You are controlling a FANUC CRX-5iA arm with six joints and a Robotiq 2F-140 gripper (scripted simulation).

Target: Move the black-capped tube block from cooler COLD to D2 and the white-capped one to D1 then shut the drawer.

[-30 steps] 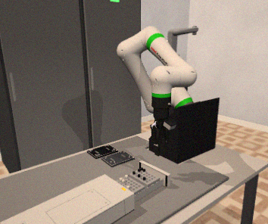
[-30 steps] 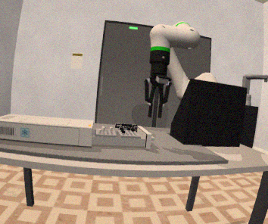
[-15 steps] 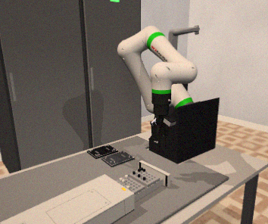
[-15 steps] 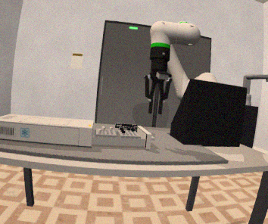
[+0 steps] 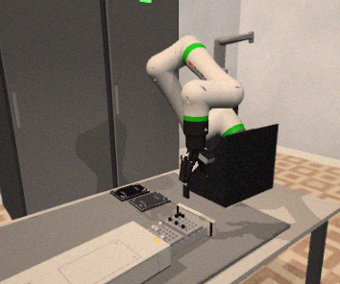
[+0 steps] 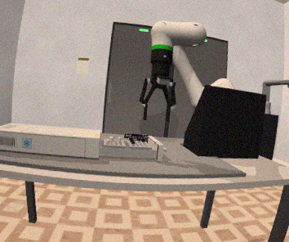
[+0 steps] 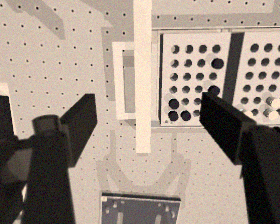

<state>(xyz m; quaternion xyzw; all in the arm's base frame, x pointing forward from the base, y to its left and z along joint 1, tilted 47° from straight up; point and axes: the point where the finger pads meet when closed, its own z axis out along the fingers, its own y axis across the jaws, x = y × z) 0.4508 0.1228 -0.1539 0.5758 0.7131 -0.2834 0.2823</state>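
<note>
Now: the drawer 140 mm below my hand, 100 mm ahead of it and 20 mm to the left of it. The rest, counted from my hand: cooler 270 mm ahead, 140 mm below, 50 mm to the left.
</note>
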